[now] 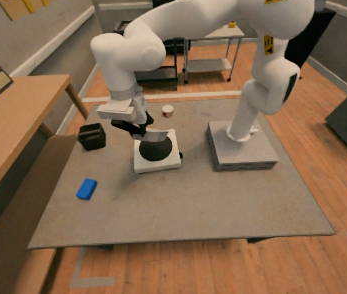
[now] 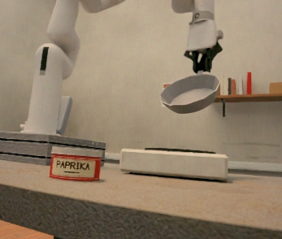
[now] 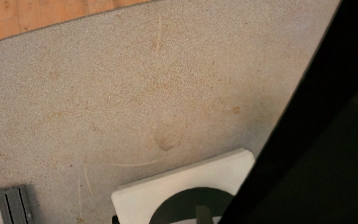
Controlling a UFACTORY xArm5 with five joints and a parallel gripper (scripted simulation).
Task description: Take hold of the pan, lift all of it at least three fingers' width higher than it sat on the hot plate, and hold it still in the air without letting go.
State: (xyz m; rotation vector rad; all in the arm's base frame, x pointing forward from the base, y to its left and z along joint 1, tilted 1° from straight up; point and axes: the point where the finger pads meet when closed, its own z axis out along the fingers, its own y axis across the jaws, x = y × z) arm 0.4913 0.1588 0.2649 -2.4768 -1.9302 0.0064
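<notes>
Now: hand 1 cm past the grey pan, 4 cm to the left of it and 7 cm above it. From my hand the other things lie so: blue block: 31 cm ahead, 6 cm to the left, 33 cm below; then white hot plate: 5 cm behind, 14 cm to the right, 32 cm below.
</notes>
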